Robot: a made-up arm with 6 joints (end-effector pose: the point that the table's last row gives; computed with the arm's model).
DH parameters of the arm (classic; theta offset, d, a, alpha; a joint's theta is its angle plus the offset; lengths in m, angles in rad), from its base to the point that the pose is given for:
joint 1: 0 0.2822 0 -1.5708
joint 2: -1.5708 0 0.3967 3.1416
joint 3: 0 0 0 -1.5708
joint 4: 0 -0.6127 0 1.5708
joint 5: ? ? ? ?
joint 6: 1.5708 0 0 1.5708
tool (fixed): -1.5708 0 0 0
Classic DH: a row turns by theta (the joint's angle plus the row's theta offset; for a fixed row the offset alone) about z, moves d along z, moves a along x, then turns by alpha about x.
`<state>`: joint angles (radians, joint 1 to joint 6).
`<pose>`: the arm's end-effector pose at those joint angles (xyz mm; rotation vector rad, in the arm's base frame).
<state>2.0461 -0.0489 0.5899 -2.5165 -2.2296 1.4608</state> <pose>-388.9 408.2 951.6 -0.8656 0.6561 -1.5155</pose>
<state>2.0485 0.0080 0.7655 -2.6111 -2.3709 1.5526</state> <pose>-387.7 380.9 1027.8 -0.9120 0.8831 -1.2383</pose>
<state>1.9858 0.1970 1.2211 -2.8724 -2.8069 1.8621</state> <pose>-350.7 327.1 1167.5 -0.9709 1.3572 -0.3786</pose>
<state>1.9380 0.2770 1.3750 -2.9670 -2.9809 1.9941</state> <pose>-330.2 320.6 1193.8 -0.9588 1.4520 -0.0411</pose>
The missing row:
joint 5: 0 0.1961 0 -1.5708
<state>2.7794 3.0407 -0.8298 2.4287 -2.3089 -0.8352</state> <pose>417.3 -316.8 199.9 0.9630 1.5948 -0.1383</pose>
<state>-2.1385 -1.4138 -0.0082 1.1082 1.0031 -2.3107</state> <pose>175.8 438.4 977.4 -0.6892 -0.5456 -0.4006</pose>
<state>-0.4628 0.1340 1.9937 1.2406 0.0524 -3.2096</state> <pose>-296.3 76.8 1209.8 0.8961 -1.2935 1.4159</pose>
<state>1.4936 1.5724 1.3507 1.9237 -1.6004 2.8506</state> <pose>12.2 1037.0 326.4 1.6132 -0.2901 0.2660</pose>
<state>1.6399 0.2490 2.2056 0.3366 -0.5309 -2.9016</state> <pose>198.0 -179.6 1210.0 -1.7359 -0.9722 -1.3635</pose>
